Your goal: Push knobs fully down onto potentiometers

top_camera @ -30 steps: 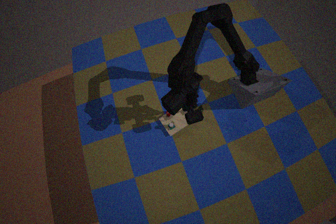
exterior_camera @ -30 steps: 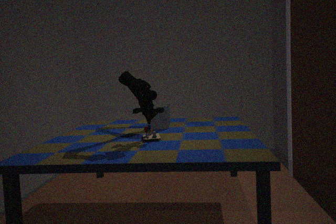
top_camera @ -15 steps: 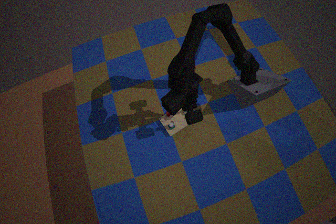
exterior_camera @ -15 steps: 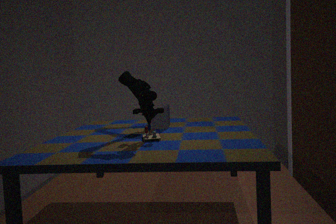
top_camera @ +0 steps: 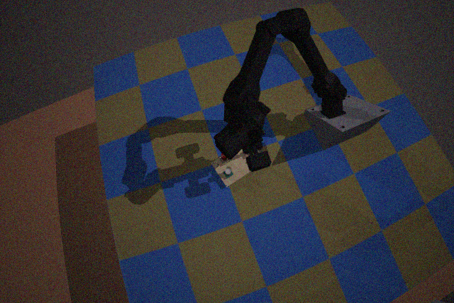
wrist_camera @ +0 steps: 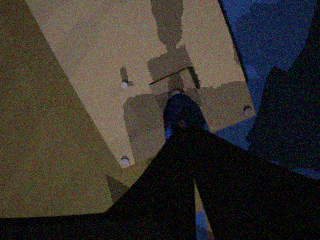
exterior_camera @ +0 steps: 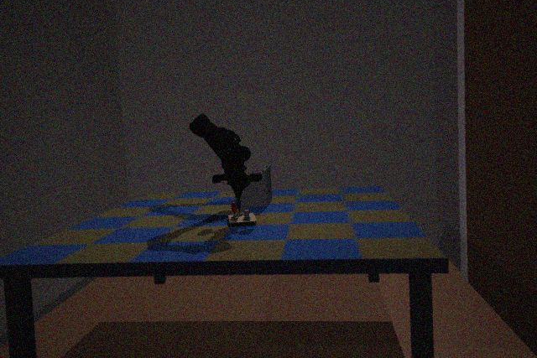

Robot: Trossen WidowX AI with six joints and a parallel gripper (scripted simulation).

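My gripper tip is 10 mm above the blue knob. Also, from my gripper tip: red knob 80 mm ahead, 10 mm below.
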